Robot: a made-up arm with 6 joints. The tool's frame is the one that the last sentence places.
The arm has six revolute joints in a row. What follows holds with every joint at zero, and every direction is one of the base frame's. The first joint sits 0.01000 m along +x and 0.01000 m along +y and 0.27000 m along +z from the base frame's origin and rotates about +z. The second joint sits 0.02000 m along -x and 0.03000 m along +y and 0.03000 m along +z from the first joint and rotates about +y. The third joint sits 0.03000 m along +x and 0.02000 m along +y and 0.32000 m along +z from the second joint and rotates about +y. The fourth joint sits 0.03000 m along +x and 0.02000 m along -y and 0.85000 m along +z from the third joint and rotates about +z. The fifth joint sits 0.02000 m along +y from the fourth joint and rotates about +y. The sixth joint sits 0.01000 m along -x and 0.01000 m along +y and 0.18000 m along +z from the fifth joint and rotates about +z. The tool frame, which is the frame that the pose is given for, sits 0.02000 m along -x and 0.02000 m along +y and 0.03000 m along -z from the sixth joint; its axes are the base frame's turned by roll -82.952, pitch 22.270 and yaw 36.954 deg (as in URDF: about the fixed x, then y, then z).
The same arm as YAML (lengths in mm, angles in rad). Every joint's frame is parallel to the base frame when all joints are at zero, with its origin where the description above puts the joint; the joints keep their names.
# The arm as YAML. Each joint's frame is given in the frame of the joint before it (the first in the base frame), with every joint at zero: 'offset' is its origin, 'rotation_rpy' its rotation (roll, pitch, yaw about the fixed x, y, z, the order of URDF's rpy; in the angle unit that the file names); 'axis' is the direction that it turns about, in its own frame. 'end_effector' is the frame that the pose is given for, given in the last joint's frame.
length_unit: mm
angle_unit: rad
chain:
  - id: joint 1
    offset: [10.0, 10.0, 270.0]
    rotation_rpy: [0.0, 0.0, 0.0]
    axis: "+z"
  - id: joint 2
    offset: [-20.0, 30.0, 30.0]
    rotation_rpy: [0.0, 0.0, 0.0]
    axis: "+y"
  - id: joint 3
    offset: [30.0, 20.0, 320.0]
    rotation_rpy: [0.0, 0.0, 0.0]
    axis: "+y"
  - id: joint 4
    offset: [30.0, -20.0, 850.0]
    rotation_rpy: [0.0, 0.0, 0.0]
    axis: "+z"
  - id: joint 5
    offset: [0.0, 20.0, 0.0]
    rotation_rpy: [0.0, 0.0, 0.0]
    axis: "+y"
  - id: joint 6
    offset: [-10.0, 10.0, 180.0]
    rotation_rpy: [0.0, 0.0, 0.0]
    axis: "+z"
end_effector:
  offset: [-20.0, 20.0, -30.0]
  rotation_rpy: [-1.4478, 0.3887, 0.645]

